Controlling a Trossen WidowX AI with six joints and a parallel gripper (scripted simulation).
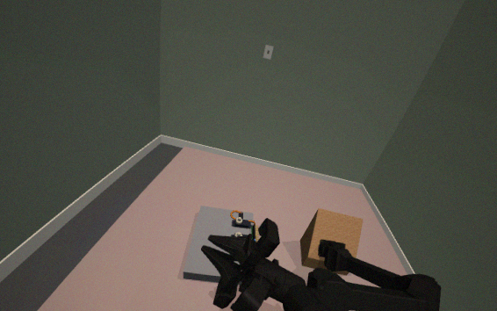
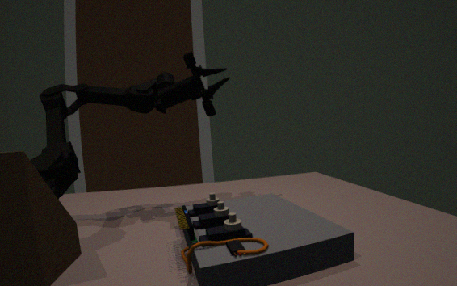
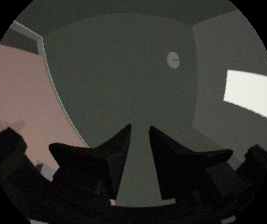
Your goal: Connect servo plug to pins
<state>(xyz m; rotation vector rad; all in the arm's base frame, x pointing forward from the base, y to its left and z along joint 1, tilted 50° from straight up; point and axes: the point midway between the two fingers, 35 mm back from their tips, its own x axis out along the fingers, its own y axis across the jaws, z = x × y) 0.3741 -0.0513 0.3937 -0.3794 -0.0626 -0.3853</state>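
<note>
My gripper tip is now 310 mm above the blue mark, 250 mm to the left of it and 140 mm past it. Also, from my gripper tip: grey holder 360 mm below, 250 mm to the right, 20 mm ahead.
</note>
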